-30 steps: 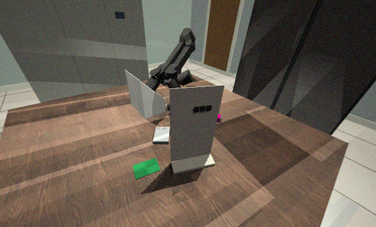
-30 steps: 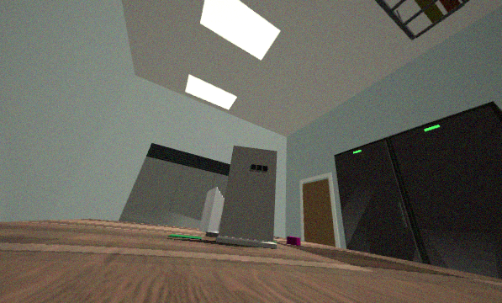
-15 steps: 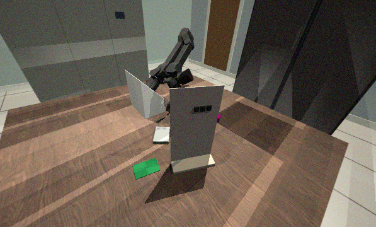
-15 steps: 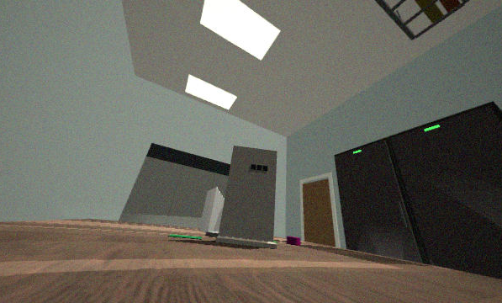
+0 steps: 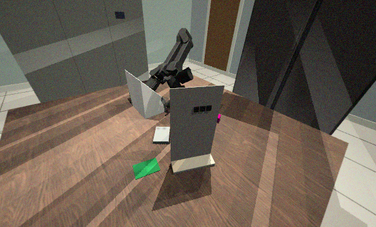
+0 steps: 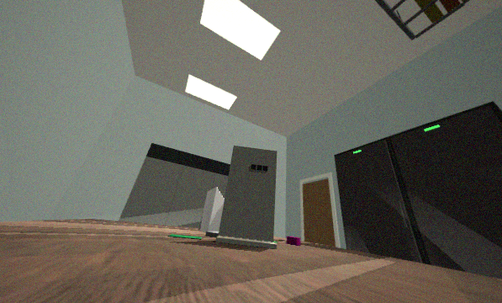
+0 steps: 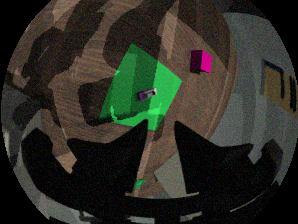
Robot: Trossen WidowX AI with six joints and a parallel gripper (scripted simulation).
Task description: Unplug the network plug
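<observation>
The plug lies 20 mm to the left of my gripper tip and 50 mm below it. Round my gripper tip: grey upright panel 200 mm ahead, 170 mm to the right, 90 mm above; silver plate 180 mm to the right, 50 mm below; green square 20 mm to the left, 60 mm below.
</observation>
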